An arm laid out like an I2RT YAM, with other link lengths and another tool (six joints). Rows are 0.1 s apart.
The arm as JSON. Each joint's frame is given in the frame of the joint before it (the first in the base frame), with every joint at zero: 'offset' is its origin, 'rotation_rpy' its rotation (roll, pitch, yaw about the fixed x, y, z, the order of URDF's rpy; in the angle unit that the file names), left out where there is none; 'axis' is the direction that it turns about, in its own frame. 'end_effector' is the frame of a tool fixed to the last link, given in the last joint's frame.
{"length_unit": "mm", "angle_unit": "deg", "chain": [
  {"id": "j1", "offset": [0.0, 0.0, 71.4], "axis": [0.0, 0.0, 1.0]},
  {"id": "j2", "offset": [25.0, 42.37, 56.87], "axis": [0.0, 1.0, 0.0]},
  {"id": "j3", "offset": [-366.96, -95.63, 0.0], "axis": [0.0, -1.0, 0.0]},
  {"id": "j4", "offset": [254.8, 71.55, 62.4], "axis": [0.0, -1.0, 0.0]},
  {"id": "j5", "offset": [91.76, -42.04, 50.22], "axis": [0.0, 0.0, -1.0]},
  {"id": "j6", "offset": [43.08, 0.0, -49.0], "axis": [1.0, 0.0, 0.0]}
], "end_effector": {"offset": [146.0, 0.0, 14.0], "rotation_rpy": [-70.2, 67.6, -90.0]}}
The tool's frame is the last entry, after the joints.
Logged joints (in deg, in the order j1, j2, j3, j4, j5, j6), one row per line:
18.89, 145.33, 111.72, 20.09, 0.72, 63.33
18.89, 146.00, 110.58, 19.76, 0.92, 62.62
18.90, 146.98, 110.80, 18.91, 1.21, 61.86
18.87, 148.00, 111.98, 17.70, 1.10, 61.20
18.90, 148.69, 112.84, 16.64, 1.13, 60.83
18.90, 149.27, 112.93, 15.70, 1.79, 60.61
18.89, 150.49, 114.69, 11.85, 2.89, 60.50
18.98, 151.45, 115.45, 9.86, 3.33, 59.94
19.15, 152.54, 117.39, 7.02, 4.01, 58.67
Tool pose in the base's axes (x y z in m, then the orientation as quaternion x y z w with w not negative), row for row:
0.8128, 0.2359, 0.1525, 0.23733, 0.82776, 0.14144, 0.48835
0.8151, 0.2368, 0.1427, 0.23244, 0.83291, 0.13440, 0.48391
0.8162, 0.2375, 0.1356, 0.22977, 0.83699, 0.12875, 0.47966
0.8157, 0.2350, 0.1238, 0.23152, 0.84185, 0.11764, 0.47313
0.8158, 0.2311, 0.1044, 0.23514, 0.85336, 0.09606, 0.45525
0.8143, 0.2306, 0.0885, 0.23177, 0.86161, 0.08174, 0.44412
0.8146, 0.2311, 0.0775, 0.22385, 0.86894, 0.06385, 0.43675
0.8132, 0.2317, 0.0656, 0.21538, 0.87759, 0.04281, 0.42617
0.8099, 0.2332, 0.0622, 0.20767, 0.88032, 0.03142, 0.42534
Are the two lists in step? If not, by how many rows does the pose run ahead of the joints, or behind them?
The pose runs 2 rows ahead of the joints: the pose in row i belongs to the joints in row i + 2.
